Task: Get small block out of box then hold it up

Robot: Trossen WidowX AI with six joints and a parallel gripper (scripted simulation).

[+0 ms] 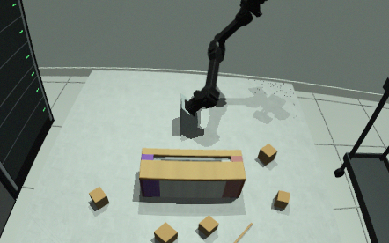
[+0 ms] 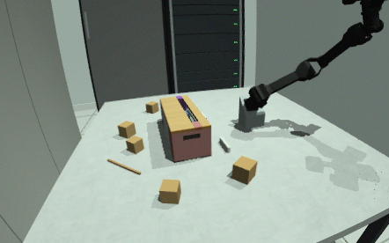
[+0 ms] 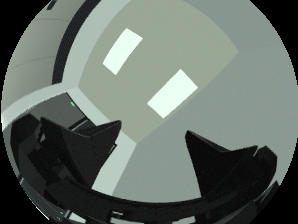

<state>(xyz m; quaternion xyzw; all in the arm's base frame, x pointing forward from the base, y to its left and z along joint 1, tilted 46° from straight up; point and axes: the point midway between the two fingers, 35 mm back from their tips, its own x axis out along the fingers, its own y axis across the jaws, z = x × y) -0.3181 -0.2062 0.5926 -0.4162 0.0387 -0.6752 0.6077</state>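
Now: the blue block 65 cm ahead of my gripper tip, 60 cm below it and 30 cm to the right of it. The rest, counted from my gripper tip: box (64 cm ahead, 62 cm below, 28 cm to the right); thin wooden stick (94 cm ahead, 68 cm below, 11 cm to the right).
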